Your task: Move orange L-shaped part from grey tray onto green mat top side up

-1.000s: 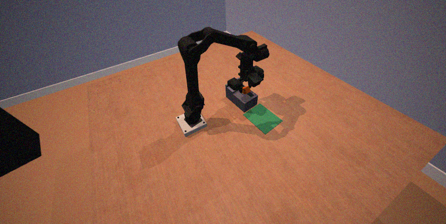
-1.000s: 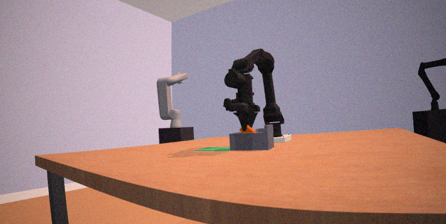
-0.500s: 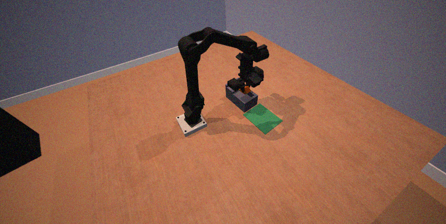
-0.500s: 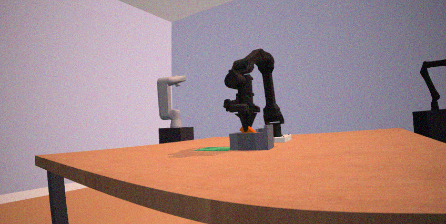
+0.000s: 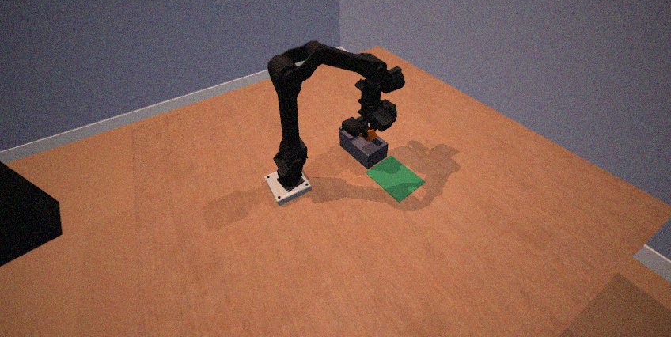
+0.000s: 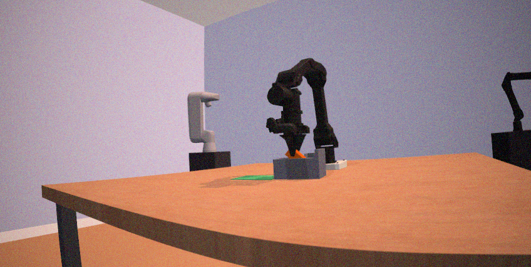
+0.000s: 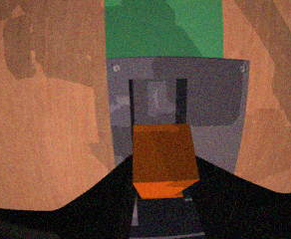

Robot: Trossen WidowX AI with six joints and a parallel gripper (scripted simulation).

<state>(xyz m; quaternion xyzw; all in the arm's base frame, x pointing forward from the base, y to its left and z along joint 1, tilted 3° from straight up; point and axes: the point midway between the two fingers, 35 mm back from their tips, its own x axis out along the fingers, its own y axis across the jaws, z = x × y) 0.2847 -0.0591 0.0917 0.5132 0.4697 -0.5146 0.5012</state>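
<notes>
Right now the green mat is 2 cm behind my gripper tip, 14 cm to the right of it and 9 cm below it. From my gripper tip the other things lie so: orange L-shaped part (1 cm behind, 4 cm to the left, 3 cm below).
</notes>
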